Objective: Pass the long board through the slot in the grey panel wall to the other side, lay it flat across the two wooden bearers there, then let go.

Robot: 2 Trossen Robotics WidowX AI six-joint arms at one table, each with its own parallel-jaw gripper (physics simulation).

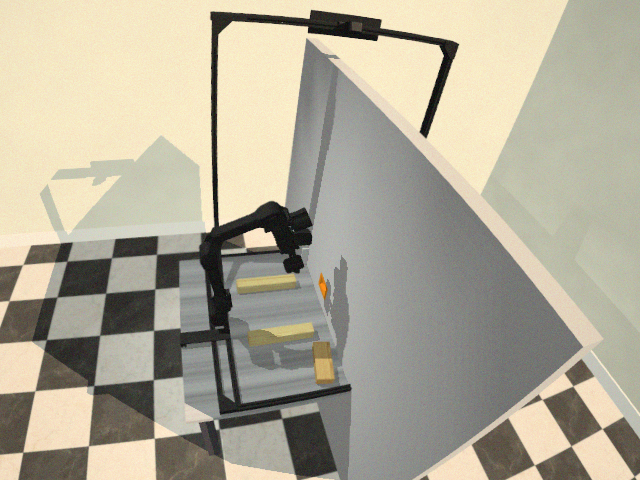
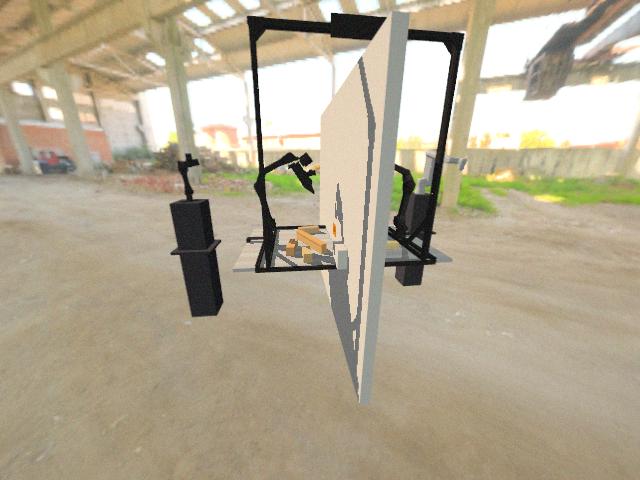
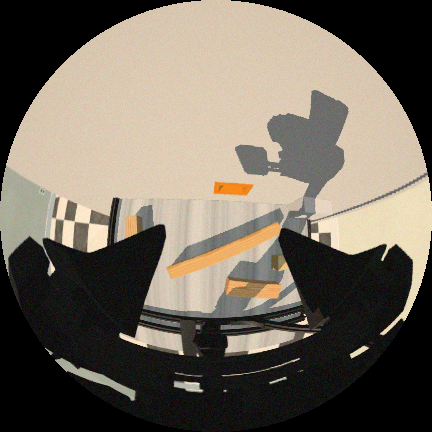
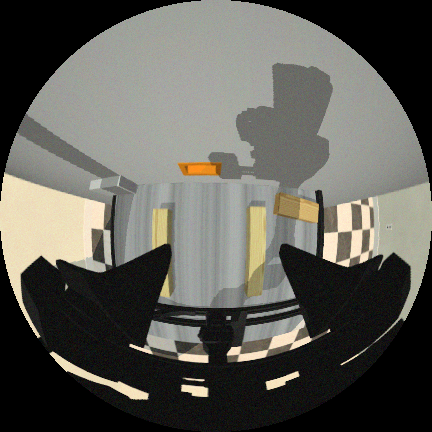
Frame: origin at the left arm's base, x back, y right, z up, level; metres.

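Seen in the pictures: left gripper, between the fingertips: (image 2: 313, 192) (image 3: 224, 232); right gripper, between the fingertips: (image 4: 227, 250); left arm's base, origin of its link: (image 3: 209, 328); right arm's base, origin of its link: (image 1: 218, 319) (image 2: 400, 237) (image 4: 215, 319).
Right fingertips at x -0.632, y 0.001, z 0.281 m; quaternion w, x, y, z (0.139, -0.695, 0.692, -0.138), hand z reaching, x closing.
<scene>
Pixels of each thing's top centre, then the offset from my right fingertips to it. "spot": a spot on its surface instead.
- long board, centre of its top: (image 3: 227, 251) (image 2: 310, 236) dz -0.241, dx +0.358, dy +0.038 m
- orange-edged slot, a spot on its surface: (image 4: 201, 169) (image 1: 324, 289) spot: dz -0.221, dx +0.157, dy +0.042 m
- wooden block, centre of its top: (image 4: 300, 207) (image 1: 323, 359) dz -0.262, dx +0.076, dy -0.255 m
- small block, centre of its top: (image 3: 293, 260) (image 2: 306, 249) dz -0.250, dx +0.396, dy +0.257 m
The long board (image 2: 311, 241) (image 3: 225, 250) lies slantwise on the table on the left arm's side of the grey panel wall (image 1: 439, 258) (image 2: 351, 155) (image 3: 150, 100) (image 4: 150, 100). The orange-edged slot (image 1: 322, 286) (image 2: 334, 229) (image 3: 232, 188) (image 4: 201, 169) is low in the wall. My left gripper (image 2: 312, 190) (image 3: 224, 232) is open and empty above the board, tilted down. Beyond the wall, two pale wooden bearers, one (image 1: 266, 283) (image 4: 161, 225) and another (image 1: 281, 334) (image 4: 256, 250), lie roughly parallel. My right gripper (image 1: 293, 264) (image 4: 227, 250) is open and empty above them, near the wall.
A wooden block (image 1: 323, 362) (image 4: 297, 209) lies near the wall on the bearers' side. On the board's side lie a block (image 3: 254, 288), a small block (image 3: 277, 262) and another block (image 3: 133, 225). A black frame (image 1: 215, 129) (image 2: 255, 103) surrounds the table.
</scene>
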